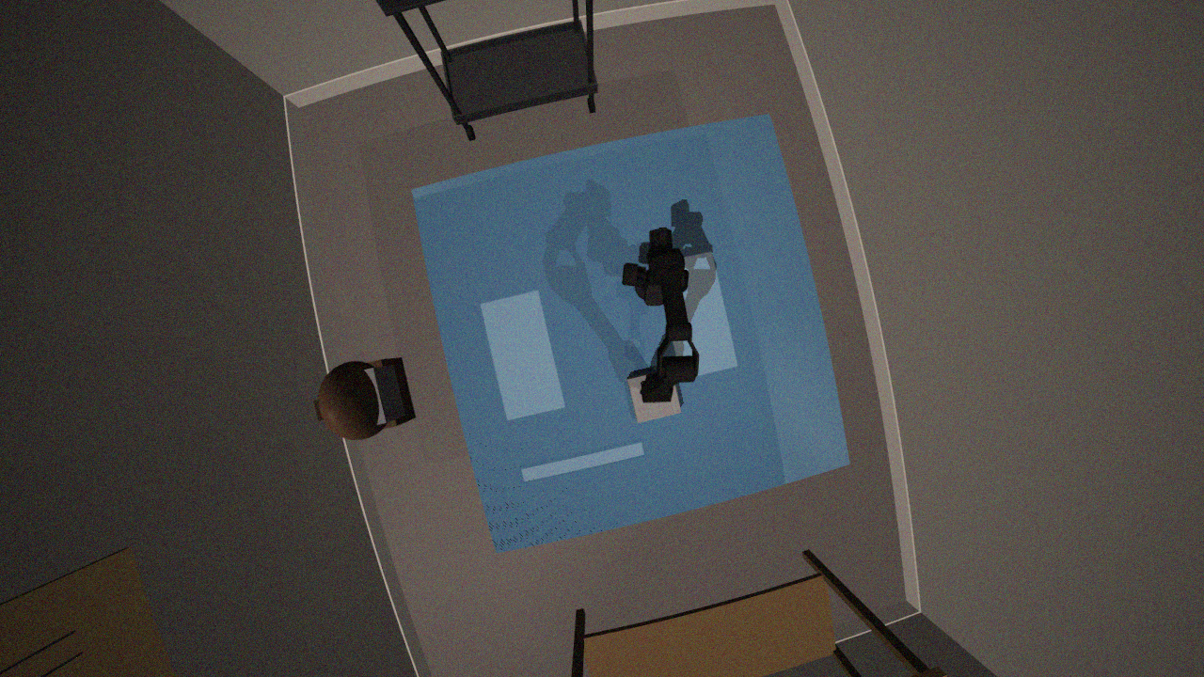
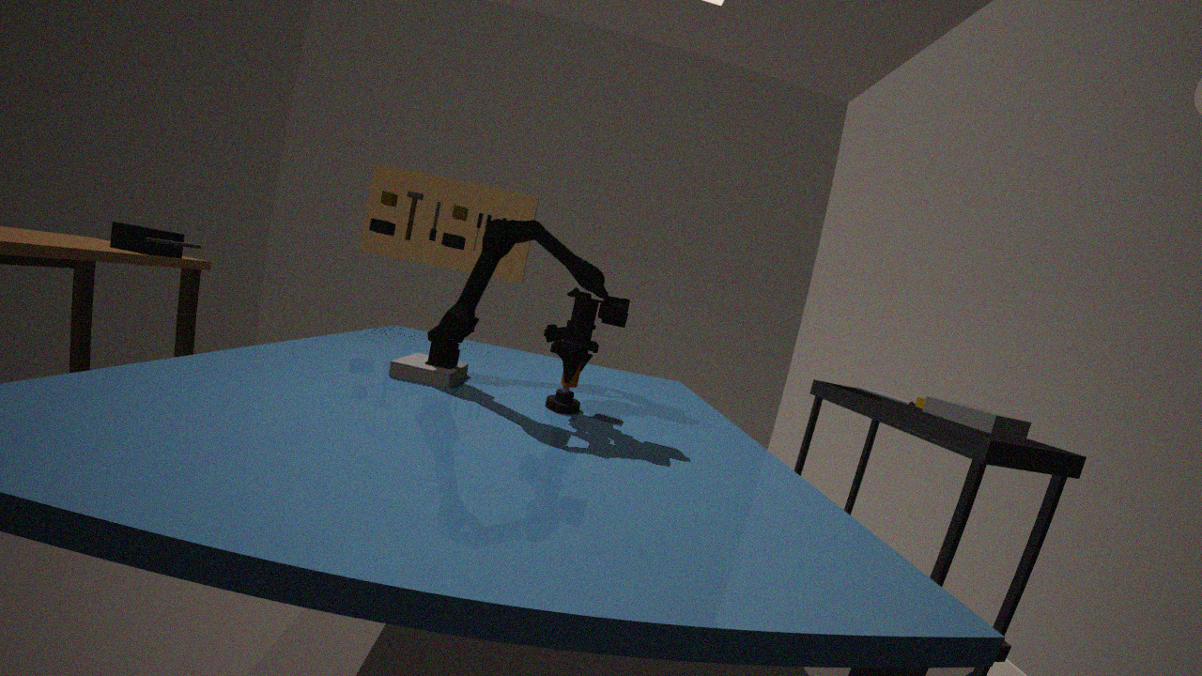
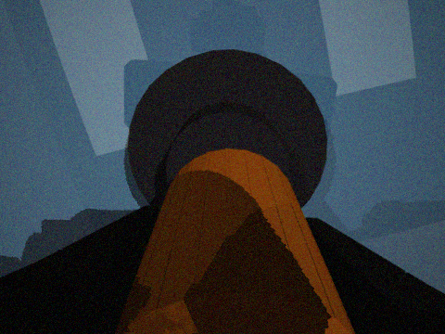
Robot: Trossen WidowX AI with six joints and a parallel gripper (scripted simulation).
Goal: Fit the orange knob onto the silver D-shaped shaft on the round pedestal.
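Right now my gripper tip is 30 mm below the orange knob. From my gripper tip the other things lie so: round dark pedestal (10 mm behind, 40 mm below).
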